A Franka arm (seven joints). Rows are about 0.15 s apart.
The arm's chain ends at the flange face. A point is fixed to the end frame.
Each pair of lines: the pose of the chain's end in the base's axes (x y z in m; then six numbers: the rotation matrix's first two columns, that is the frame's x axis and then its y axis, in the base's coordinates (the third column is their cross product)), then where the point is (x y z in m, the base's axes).
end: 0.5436 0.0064 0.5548 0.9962 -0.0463 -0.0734 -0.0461 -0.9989 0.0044
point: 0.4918 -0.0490 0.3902
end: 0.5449 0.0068 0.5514 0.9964 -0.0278 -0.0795 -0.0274 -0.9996 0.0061
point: 0.4931 -0.0498 0.3872
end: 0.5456 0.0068 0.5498 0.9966 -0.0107 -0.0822 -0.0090 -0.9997 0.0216
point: 0.4944 -0.0533 0.3867
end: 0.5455 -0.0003 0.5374 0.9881 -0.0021 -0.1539 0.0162 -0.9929 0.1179
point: 0.4842 -0.0768 0.3850
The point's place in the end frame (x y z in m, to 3 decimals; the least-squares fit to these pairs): -0.037 0.057 0.168
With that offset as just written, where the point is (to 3 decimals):
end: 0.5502 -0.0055 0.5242 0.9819 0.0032 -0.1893 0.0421 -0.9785 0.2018
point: 0.485 -0.096 0.381
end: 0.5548 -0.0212 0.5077 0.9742 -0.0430 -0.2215 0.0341 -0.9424 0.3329
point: 0.483 -0.129 0.381
